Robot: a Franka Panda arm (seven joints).
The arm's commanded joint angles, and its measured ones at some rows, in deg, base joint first. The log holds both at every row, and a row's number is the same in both.
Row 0, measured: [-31.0, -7.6, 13.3, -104.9, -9.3, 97.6, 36.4]
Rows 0 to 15, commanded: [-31.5, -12.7, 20.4, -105.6, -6.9, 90.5, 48.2]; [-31.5, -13.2, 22.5, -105.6, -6.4, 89.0, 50.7]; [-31.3, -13.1, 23.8, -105.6, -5.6, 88.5, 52.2]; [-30.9, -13.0, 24.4, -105.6, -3.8, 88.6, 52.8]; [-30.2, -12.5, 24.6, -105.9, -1.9, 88.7, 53.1]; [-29.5, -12.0, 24.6, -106.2, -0.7, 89.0, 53.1]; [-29.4, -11.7, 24.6, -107.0, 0.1, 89.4, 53.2]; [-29.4, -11.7, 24.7, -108.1, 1.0, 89.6, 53.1]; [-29.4, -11.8, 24.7, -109.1, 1.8, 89.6, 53.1]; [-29.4, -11.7, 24.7, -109.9, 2.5, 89.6, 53.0]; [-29.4, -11.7, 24.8, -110.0, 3.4, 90.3, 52.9]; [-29.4, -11.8, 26.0, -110.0, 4.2, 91.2, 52.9]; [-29.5, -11.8, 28.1, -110.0, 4.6, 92.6, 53.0]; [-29.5, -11.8, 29.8, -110.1, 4.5, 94.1, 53.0]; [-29.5, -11.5, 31.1, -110.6, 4.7, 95.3, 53.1]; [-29.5, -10.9, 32.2, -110.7, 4.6, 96.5, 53.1]
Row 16, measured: [-29.1, -10.6, 28.1, -109.6, 3.8, 93.0, 52.7]
